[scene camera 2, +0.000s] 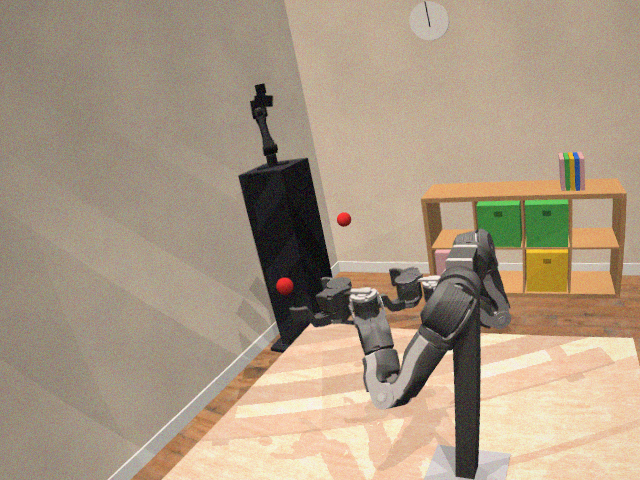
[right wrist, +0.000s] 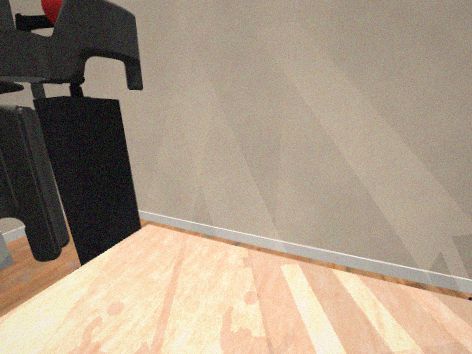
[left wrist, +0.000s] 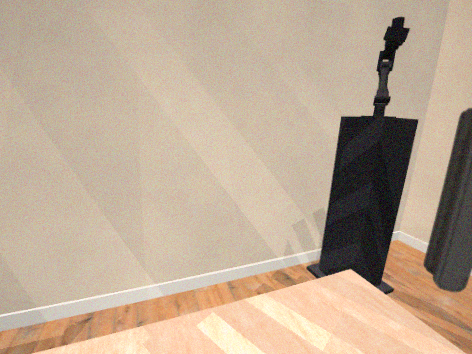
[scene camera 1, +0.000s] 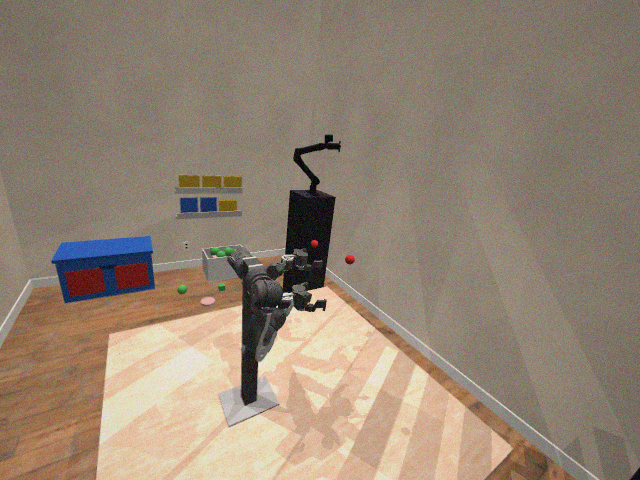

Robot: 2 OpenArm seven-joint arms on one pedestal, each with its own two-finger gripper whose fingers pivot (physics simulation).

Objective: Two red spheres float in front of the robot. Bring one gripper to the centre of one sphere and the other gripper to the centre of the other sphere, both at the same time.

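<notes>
A red sphere (scene camera 1: 314,243) (scene camera 2: 284,286) floats on the robot's left side and is partly hidden in the right wrist view (right wrist: 51,10). My left gripper (scene camera 1: 312,257) (scene camera 2: 310,297) is open, a short way behind and below it. The other red sphere (scene camera 1: 349,259) (scene camera 2: 343,219) floats on the robot's right side. My right gripper (scene camera 1: 316,294) (scene camera 2: 390,287) is open, clearly lower and farther back than this sphere. Both grippers are empty. Dark parts that look like the left gripper cover some of the sphere in the right wrist view. No sphere shows in the left wrist view.
One black cabinet (scene camera 1: 310,222) (right wrist: 92,170) with a small arm stands at the front left; another (scene camera 2: 279,222) (left wrist: 372,190) stands at the front right. A wall is beyond the spheres. A blue chest (scene camera 1: 103,249) and a wooden shelf unit (scene camera 2: 522,190) stand at the sides.
</notes>
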